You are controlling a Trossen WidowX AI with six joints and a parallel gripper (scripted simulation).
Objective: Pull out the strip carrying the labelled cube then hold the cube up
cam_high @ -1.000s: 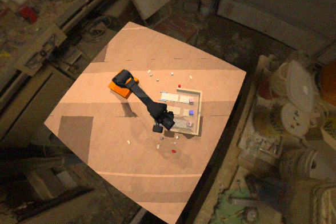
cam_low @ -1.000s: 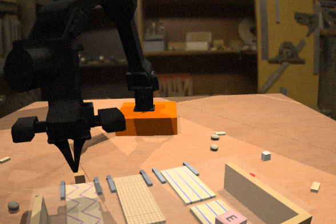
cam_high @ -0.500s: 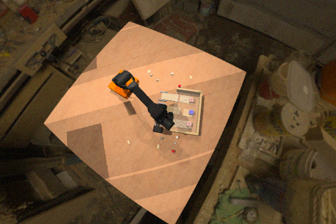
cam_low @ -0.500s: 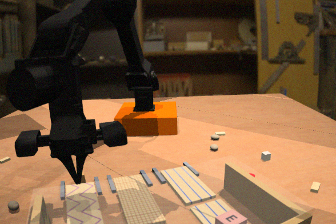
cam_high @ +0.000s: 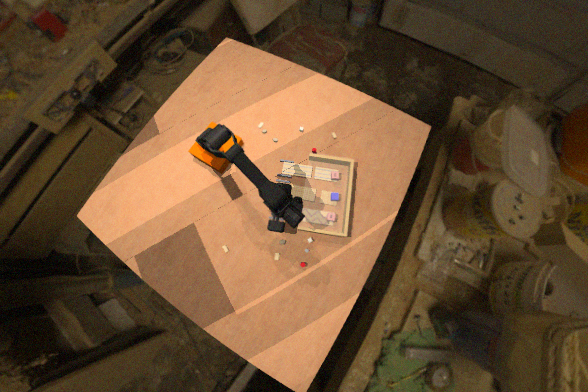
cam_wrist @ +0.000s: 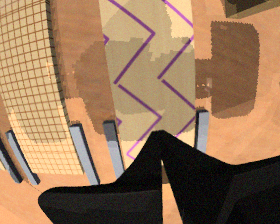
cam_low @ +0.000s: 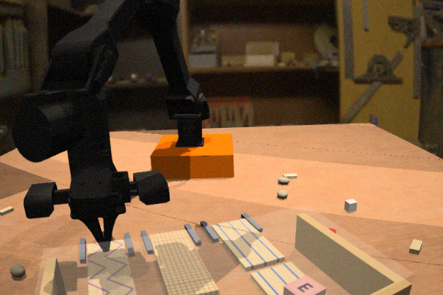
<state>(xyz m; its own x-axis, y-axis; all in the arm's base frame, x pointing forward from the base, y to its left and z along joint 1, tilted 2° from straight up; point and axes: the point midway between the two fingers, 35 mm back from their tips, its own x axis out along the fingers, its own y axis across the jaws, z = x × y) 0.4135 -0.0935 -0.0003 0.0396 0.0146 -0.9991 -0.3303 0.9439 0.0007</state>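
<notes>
My gripper tip is now 4 cm past the brown tab and 1 cm to the left of it. From my gripper tip the other things lie so: zigzag strip (9 cm ahead, 3 cm to the left).
</notes>
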